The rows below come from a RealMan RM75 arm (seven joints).
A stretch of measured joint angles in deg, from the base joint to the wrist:
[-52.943 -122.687 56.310 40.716 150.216 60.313 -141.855]
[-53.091 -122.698 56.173 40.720 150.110 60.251 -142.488]
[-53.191 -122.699 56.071 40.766 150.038 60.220 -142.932]
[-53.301 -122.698 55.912 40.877 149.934 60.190 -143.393]
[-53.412 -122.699 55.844 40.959 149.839 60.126 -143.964]
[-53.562 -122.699 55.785 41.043 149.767 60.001 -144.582]
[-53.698 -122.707 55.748 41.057 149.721 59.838 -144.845]
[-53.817 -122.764 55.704 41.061 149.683 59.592 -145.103]
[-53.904 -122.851 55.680 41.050 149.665 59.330 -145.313]
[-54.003 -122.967 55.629 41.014 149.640 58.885 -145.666]
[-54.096 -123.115 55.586 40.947 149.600 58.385 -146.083]
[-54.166 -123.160 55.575 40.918 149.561 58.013 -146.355]
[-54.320 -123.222 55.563 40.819 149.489 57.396 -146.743]
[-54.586 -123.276 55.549 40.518 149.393 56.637 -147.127]
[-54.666 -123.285 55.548 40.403 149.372 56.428 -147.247]
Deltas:
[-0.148 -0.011 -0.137 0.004 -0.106 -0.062 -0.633]
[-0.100 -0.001 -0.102 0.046 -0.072 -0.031 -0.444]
[-0.110 0.001 -0.159 0.111 -0.104 -0.030 -0.461]
[-0.111 -0.001 -0.068 0.082 -0.095 -0.064 -0.571]
[-0.150 0.000 -0.059 0.084 -0.072 -0.125 -0.618]
[-0.136 -0.008 -0.037 0.014 -0.046 -0.163 -0.263]
[-0.119 -0.057 -0.044 0.004 -0.038 -0.246 -0.258]
[-0.087 -0.087 -0.024 -0.011 -0.018 -0.262 -0.210]
[-0.099 -0.116 -0.051 -0.036 -0.025 -0.445 -0.353]
[-0.093 -0.148 -0.043 -0.067 -0.040 -0.500 -0.417]
[-0.070 -0.045 -0.011 -0.029 -0.039 -0.372 -0.272]
[-0.154 -0.062 -0.012 -0.099 -0.072 -0.617 -0.388]
[-0.266 -0.054 -0.014 -0.301 -0.096 -0.759 -0.384]
[-0.080 -0.009 -0.001 -0.115 -0.021 -0.209 -0.120]

